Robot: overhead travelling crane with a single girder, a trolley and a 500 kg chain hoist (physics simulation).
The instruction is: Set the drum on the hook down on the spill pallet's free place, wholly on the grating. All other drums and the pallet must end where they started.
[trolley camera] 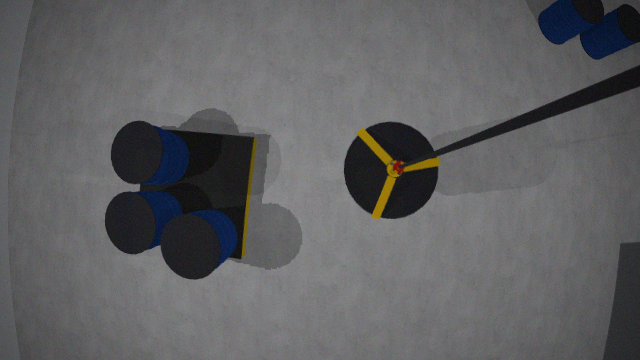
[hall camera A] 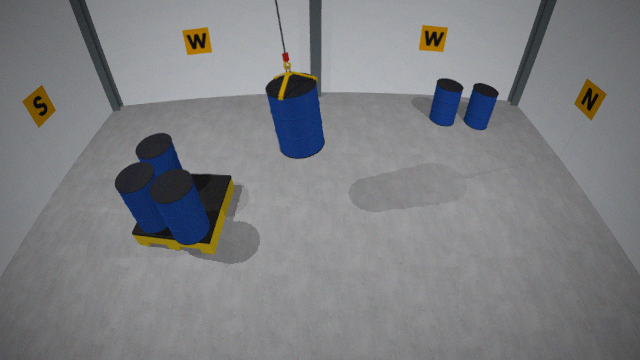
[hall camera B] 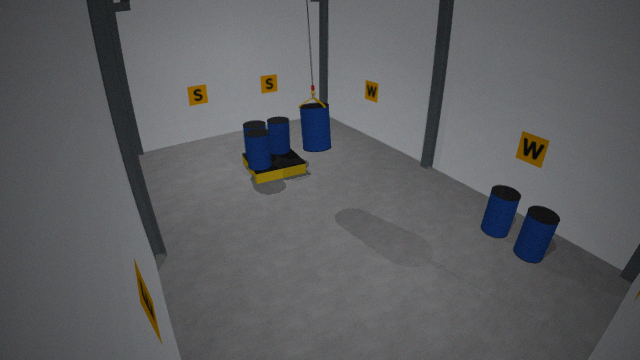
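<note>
A blue drum (hall camera A: 299, 125) (hall camera B: 315, 129) (trolley camera: 362, 172) hangs upright on the hook, clear of the floor, beside the pallet. My gripper (hall camera A: 295, 80) (hall camera B: 312, 104) (trolley camera: 395, 169), a yellow three-armed lifter, is shut on its dark top. The yellow spill pallet (hall camera A: 224, 220) (hall camera B: 282, 174) (trolley camera: 249, 200) with black grating lies left of the hanging drum in hall camera A and trolley views. Three upright drums stand on it: one at far left (hall camera A: 160, 160) (hall camera B: 279, 135) (trolley camera: 137, 152), one at near left (hall camera A: 140, 205) (trolley camera: 131, 222), one at near right (hall camera A: 180, 215) (hall camera B: 258, 150) (trolley camera: 192, 245). Bare grating shows at the far right corner.
Two blue drums (hall camera A: 446, 102) (hall camera A: 481, 107) (hall camera B: 500, 212) (hall camera B: 536, 235) stand on the floor near the W wall. The hanging drum's long shadow (hall camera A: 407, 187) (hall camera B: 385, 237) (trolley camera: 500, 155) lies on the floor. Wall columns (hall camera A: 315, 45) (hall camera B: 437, 85) stand along the W wall.
</note>
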